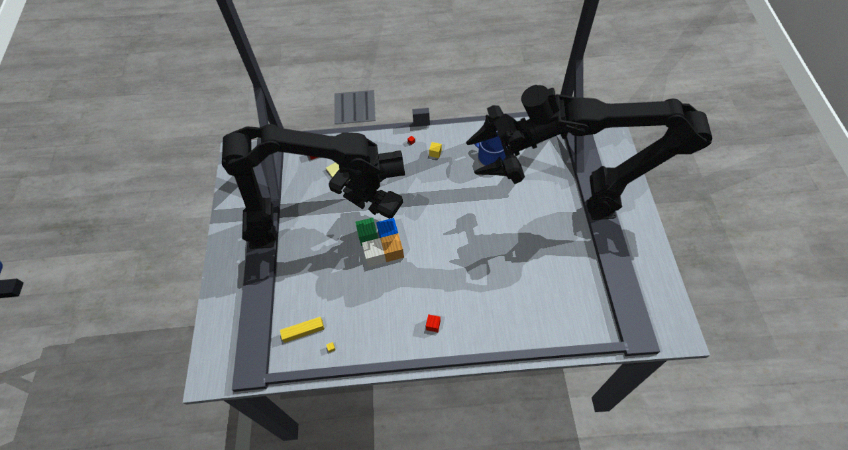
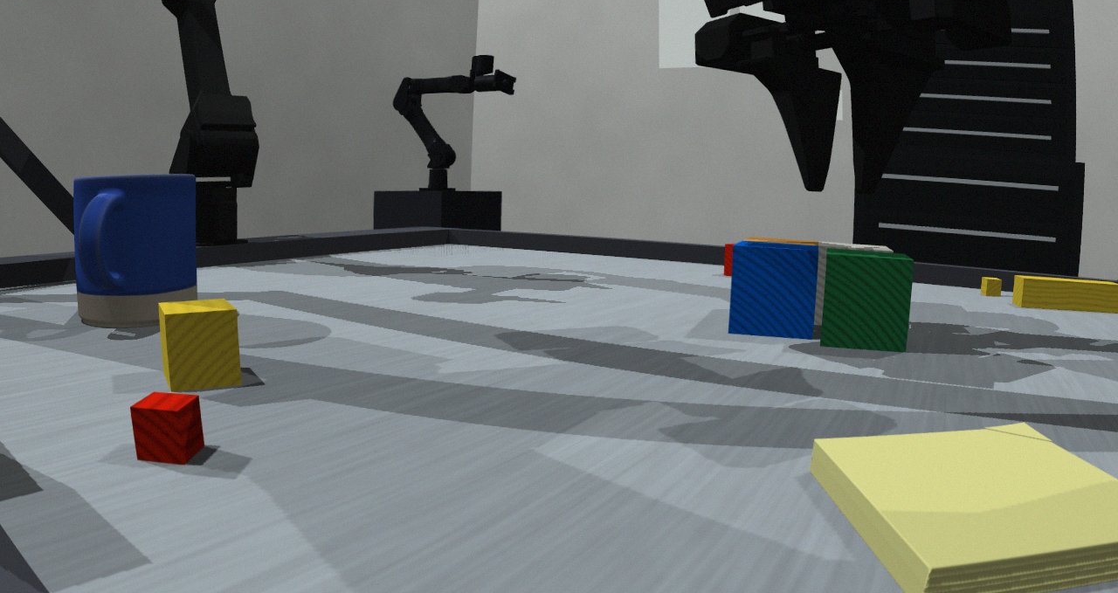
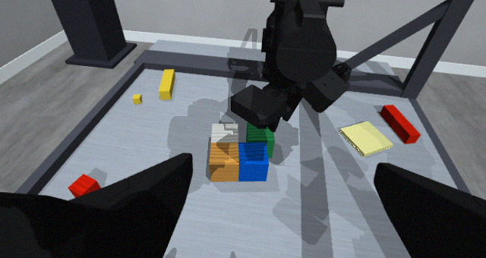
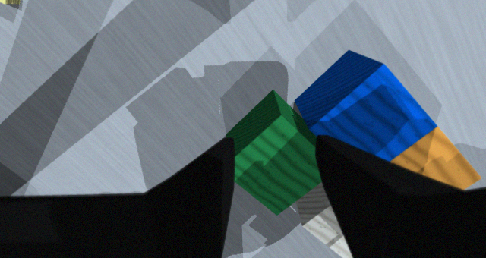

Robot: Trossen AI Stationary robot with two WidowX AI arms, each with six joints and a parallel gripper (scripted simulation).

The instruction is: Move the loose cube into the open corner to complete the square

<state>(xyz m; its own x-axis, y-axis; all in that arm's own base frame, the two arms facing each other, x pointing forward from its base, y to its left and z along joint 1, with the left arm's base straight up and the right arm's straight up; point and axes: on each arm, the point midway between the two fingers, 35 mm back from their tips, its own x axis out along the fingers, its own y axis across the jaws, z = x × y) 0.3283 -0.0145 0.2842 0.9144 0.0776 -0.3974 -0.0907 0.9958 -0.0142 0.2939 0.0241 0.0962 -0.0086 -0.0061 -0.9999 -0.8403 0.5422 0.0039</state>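
Right now my right hand is 9 cm above the green cube, 3 cm short of it and 1 cm to the left of it. Round my right hand: blue cube: 9 cm below, 4 cm to the left, 4 cm ahead; orange cube: 9 cm below, 9 cm ahead, 5 cm to the left; white cube: 10 cm ahead, 9 cm below.
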